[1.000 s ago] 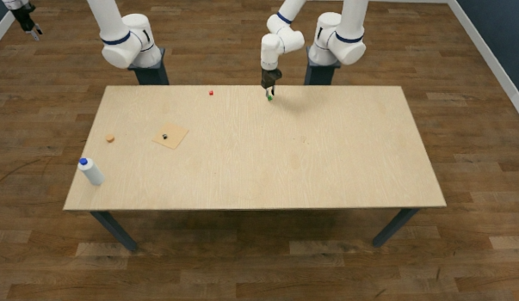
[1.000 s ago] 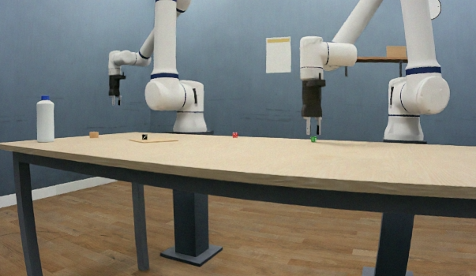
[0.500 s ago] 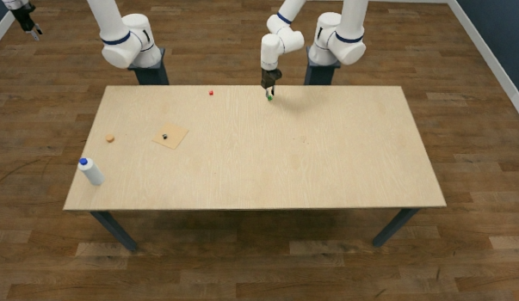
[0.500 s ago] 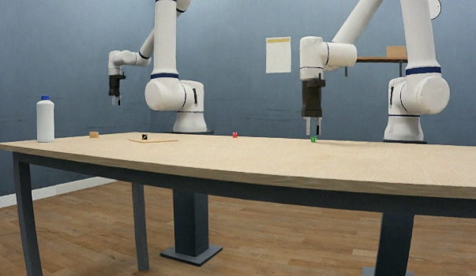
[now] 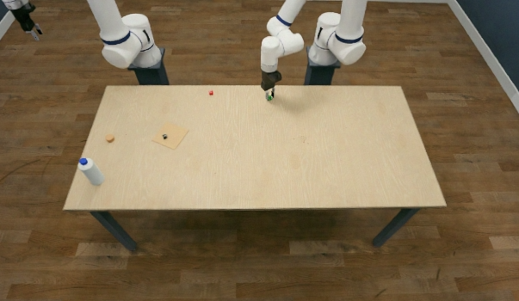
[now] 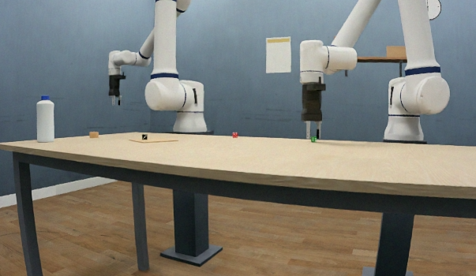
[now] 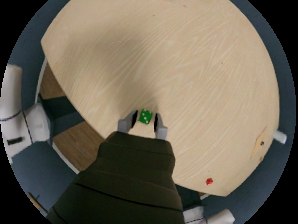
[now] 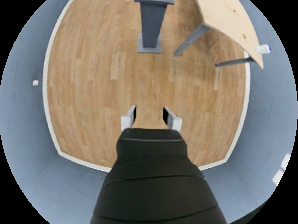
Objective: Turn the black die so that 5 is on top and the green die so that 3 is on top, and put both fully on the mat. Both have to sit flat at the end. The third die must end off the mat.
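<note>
My left gripper is now 2 cm above the green die. Also, from my left hand: black die (56 cm to the right, 27 cm ahead, 2 cm below); tan mat (54 cm to the right, 25 cm ahead, 3 cm below); red die (34 cm to the right, 5 cm behind, 2 cm below).
</note>
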